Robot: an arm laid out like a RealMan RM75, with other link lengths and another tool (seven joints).
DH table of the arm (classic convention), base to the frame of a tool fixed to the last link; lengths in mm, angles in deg. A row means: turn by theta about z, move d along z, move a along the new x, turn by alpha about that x. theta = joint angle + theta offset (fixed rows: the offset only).
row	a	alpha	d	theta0
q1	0	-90	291	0
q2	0	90	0	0
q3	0	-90	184.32	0
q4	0	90	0	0
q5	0	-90	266.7	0
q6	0	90	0	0
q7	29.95	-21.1	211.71	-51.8
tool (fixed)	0	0	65.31	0
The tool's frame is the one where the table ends.
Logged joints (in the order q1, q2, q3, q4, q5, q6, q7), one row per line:
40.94, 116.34, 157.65, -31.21, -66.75, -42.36, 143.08
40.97, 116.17, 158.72, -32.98, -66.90, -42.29, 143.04
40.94, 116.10, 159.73, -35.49, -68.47, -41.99, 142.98
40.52, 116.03, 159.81, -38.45, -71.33, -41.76, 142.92
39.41, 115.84, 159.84, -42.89, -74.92, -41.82, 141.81
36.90, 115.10, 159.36, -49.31, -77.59, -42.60, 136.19
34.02, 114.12, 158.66, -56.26, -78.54, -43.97, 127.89
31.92, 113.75, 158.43, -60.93, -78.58, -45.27, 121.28
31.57, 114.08, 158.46, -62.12, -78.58, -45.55, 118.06
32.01, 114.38, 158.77, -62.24, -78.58, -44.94, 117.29
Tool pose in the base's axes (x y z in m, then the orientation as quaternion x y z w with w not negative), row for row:
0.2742, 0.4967, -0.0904, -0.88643, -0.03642, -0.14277, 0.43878
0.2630, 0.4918, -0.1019, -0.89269, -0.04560, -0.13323, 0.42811
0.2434, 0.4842, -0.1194, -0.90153, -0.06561, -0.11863, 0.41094
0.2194, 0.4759, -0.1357, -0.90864, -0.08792, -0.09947, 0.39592
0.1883, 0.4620, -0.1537, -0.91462, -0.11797, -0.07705, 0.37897
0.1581, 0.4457, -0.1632, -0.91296, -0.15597, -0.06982, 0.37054
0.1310, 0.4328, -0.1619, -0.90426, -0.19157, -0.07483, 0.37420
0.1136, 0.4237, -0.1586, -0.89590, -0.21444, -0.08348, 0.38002
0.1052, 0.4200, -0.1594, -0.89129, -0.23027, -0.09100, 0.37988
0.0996, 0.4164, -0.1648, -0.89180, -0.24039, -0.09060, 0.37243
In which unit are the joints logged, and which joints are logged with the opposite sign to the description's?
The joints are logged in degrees. Opposite sign: q3, q6.
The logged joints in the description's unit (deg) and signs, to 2 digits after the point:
40.94, 116.34, -157.65, -31.21, -66.75, 42.36, 143.08
40.97, 116.17, -158.72, -32.98, -66.90, 42.29, 143.04
40.94, 116.10, -159.73, -35.49, -68.47, 41.99, 142.98
40.52, 116.03, -159.81, -38.45, -71.33, 41.76, 142.92
39.41, 115.84, -159.84, -42.89, -74.92, 41.82, 141.81
36.90, 115.10, -159.36, -49.31, -77.59, 42.60, 136.19
34.02, 114.12, -158.66, -56.26, -78.54, 43.97, 127.89
31.92, 113.75, -158.43, -60.93, -78.58, 45.27, 121.28
31.57, 114.08, -158.46, -62.12, -78.58, 45.55, 118.06
32.01, 114.38, -158.77, -62.24, -78.58, 44.94, 117.29

